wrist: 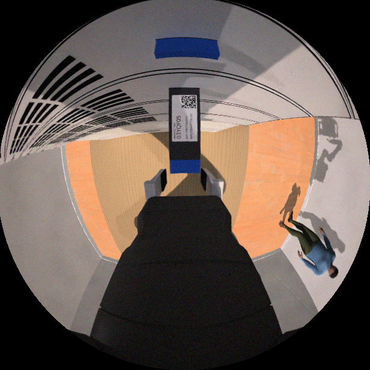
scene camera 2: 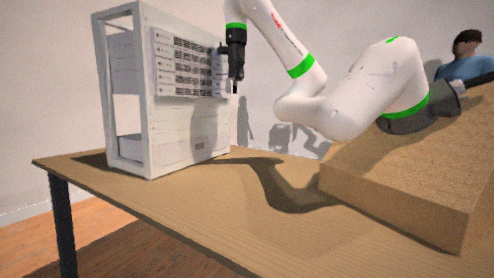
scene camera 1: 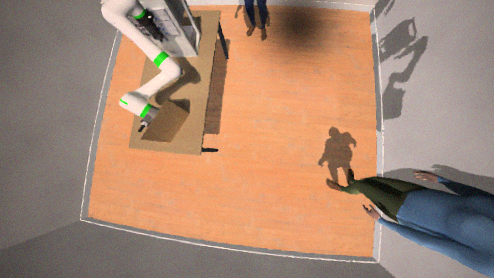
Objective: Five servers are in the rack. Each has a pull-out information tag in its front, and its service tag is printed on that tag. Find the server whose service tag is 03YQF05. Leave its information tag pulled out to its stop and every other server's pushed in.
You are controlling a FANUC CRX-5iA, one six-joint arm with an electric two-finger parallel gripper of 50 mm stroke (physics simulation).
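Pixels of known places: gripper, between the fingertips: [scene camera 2: 231, 93] [scene camera 1: 164, 41]; arm's base, origin of its link: [scene camera 2: 405, 115] [scene camera 1: 155, 115].
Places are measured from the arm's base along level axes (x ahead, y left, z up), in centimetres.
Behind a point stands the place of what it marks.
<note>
The white rack [scene camera 1: 184, 49] @[x 75.7, y 0.3, z -16.2 cm] [scene camera 2: 142, 107] @[x 74.5, y 41.1, z -0.8 cm] holds a stack of servers [scene camera 2: 192, 65] @[x 72.1, y 20.6, z 16.0 cm] with black grilles. In the wrist view, one information tag [wrist: 185, 150] stands out from its server front. It is dark with a blue end, and its white label reads 03YQF05. Another server's blue tab [wrist: 186, 48] lies close to its front, above that tag; other tabs below are hidden or too small to tell. My gripper [scene camera 2: 234, 89] @[x 65.0, y 3.9, z 5.8 cm] [wrist: 183, 175] is open and empty, pointing down in front of the servers. Its fingers stand apart, just beyond the tag's blue end and not touching it.
The rack stands on a wooden table [scene camera 1: 197, 115] @[x 10.9, y -22.7, z -27.7 cm] [scene camera 2: 175, 195] @[x 55.6, y 42.3, z -27.6 cm]. The arm's base is on a slanted brown block [scene camera 1: 167, 120] @[x -1.9, y -8.1, z -4.6 cm] [scene camera 2: 395, 200] @[x -0.7, y 16.7, z -20.9 cm] on the same table. A person in blue [scene camera 1: 450, 210] [scene camera 2: 467, 57] [wrist: 320, 257] stands away from the table; another person's legs [scene camera 1: 257, 15] show behind.
</note>
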